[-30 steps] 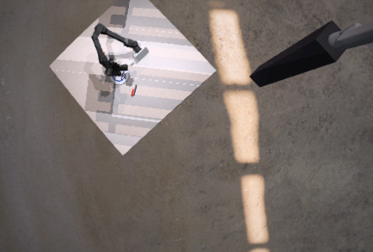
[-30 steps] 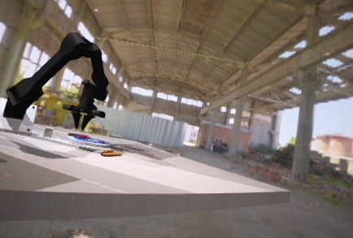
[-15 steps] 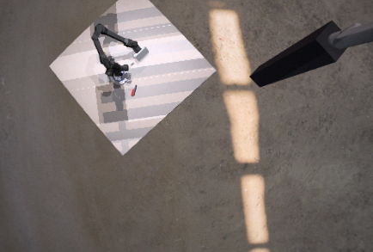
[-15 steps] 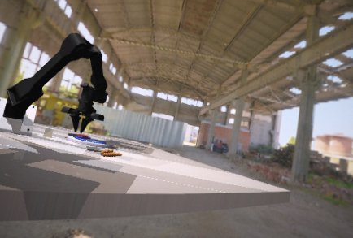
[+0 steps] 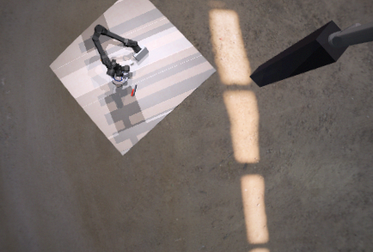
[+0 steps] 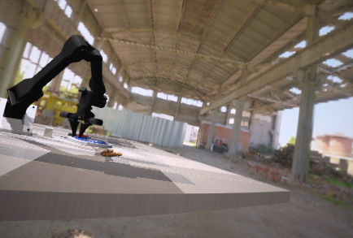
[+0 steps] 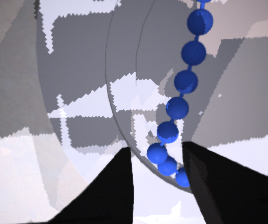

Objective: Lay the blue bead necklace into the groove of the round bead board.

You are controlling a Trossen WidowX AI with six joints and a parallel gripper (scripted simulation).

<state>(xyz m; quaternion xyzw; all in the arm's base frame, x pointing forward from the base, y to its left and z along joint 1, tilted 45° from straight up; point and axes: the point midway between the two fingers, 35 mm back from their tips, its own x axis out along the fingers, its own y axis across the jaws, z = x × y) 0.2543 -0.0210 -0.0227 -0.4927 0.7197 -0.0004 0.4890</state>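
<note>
Now: gripper tip 6 cm short of the round white bead board, 1 cm to the left of it and 1 cm above it. The rest, counted from my gripper tip: small white block 12 cm behind; red pen-like object 22 cm to the left, 8 cm ahead, 1 cm below.
</note>
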